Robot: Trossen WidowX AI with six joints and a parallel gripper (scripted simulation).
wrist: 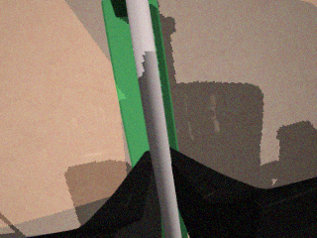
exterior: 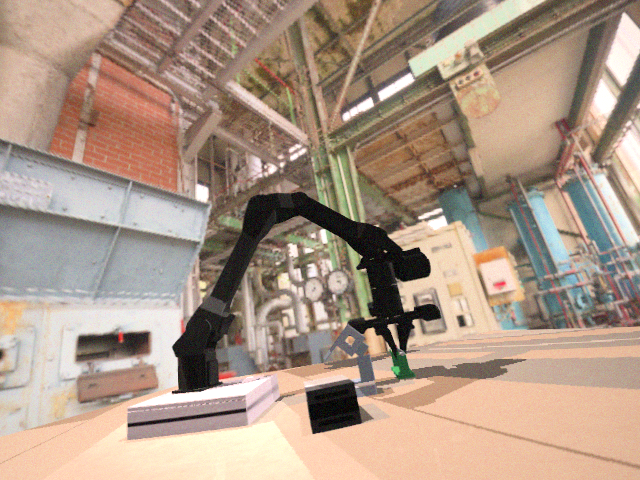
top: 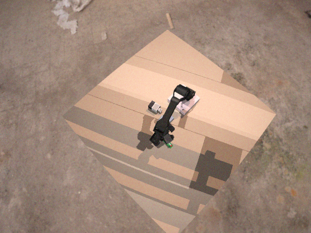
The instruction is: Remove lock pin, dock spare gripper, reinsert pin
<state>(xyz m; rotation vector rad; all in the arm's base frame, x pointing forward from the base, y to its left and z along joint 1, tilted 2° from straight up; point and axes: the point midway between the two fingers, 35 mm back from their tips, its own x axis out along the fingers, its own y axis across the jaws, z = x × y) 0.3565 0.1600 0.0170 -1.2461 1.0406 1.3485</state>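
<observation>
Now: the green upright bracket 20 mm to the left of my gripper tip. The rest, counted from my gripper tip: spare gripper (90 mm behind, 240 mm to the right); then mount socket (80 mm behind, 110 mm to the right, 30 mm above).
</observation>
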